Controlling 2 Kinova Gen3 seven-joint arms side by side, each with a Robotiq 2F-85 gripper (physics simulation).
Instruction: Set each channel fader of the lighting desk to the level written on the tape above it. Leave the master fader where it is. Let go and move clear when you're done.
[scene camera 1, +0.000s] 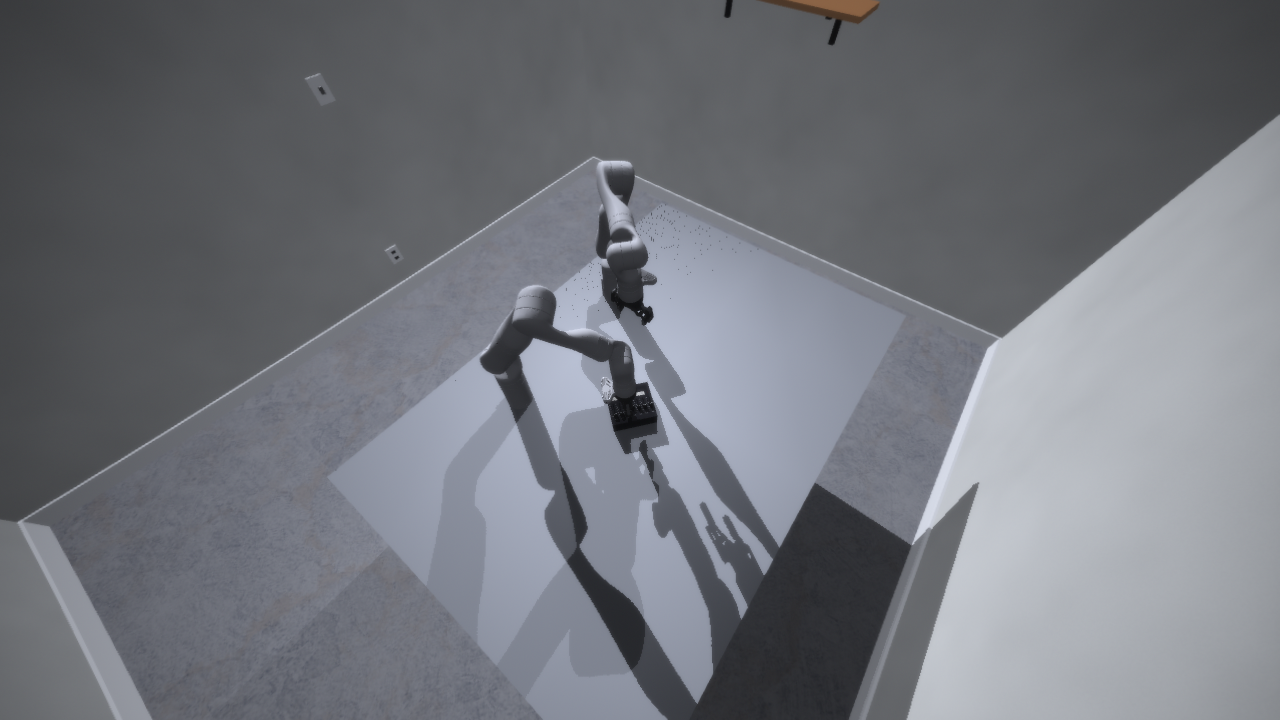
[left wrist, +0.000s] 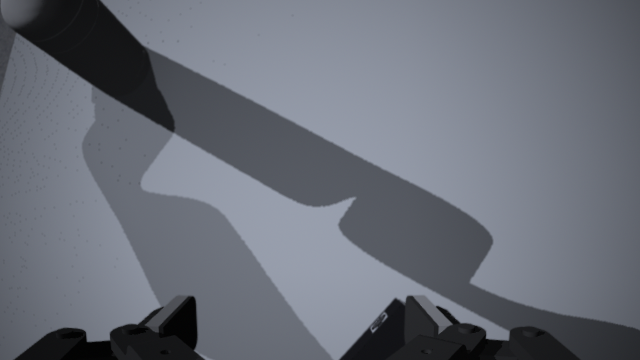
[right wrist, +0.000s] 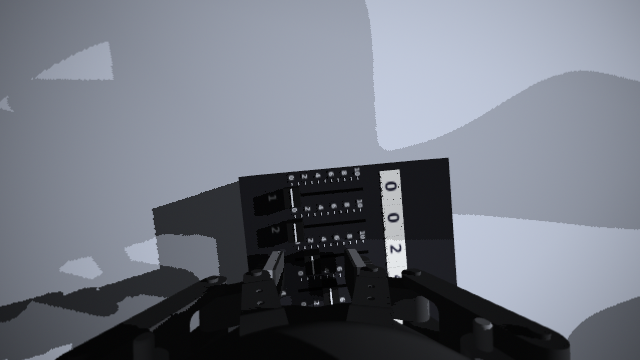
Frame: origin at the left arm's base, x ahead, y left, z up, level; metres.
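Seen in the pictures: left gripper, fingertip midpoint: (scene camera 1: 632, 316) (left wrist: 300, 320); right gripper, fingertip midpoint: (scene camera 1: 627, 409) (right wrist: 314, 264); left arm's base, origin of the base link: (left wrist: 122, 68); right arm's base, origin of the base link: (scene camera 1: 520, 398).
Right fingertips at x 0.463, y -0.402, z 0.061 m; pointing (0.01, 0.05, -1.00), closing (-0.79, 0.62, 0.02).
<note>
Pixels of each thing's top centre, then the offset from my right fingertips to it. "spot": a spot on its surface instead.
- black lighting desk, middle of its top: (right wrist: 360, 290) (scene camera 1: 630, 400) dz +0.007, dx -0.013, dy +0.030 m
- channel 1 fader, middle of its top: (right wrist: 292, 198) dz +0.007, dx -0.018, dy -0.044 m
- channel 2 fader, middle of its top: (right wrist: 295, 232) dz +0.007, dx -0.005, dy -0.026 m
- third fader, middle of its top: (right wrist: 312, 265) dz +0.007, dx +0.000, dy -0.003 m
- fourth fader, middle of its top: (right wrist: 331, 297) dz +0.007, dx +0.004, dy +0.021 m
- white tape, surface spot: (right wrist: 393, 217) spot: dz -0.006, dx -0.061, dy +0.012 m
- dark edge with a small white mark, surface spot: (left wrist: 379, 322) spot: dz -0.027, dx -0.048, dy +0.109 m
The black lighting desk (scene camera 1: 637, 422) (right wrist: 425, 200) lies below the right gripper. In the right wrist view, the channel 1 fader (right wrist: 292, 198) and channel 2 fader (right wrist: 295, 232) stand at 0. The third fader (right wrist: 313, 265) stands near 2 and the fourth fader (right wrist: 331, 296) near 4. The white tape (right wrist: 393, 217) reads 0, 0, 2; its lower part is hidden. My right gripper (right wrist: 314, 264) is part open over the third and fourth faders, not clamped on either. The master fader cannot be made out. My left gripper (scene camera 1: 631, 311) (left wrist: 300, 320) is open and empty, away from the desk.
The desk stands on a pale floor area (scene camera 1: 769, 340) crossed by arm shadows. Walls surround it, and an orange-topped bench (scene camera 1: 827, 7) shows at the top. In the left wrist view, a dark edge with a small white mark (left wrist: 379, 322) shows beside one finger.
</note>
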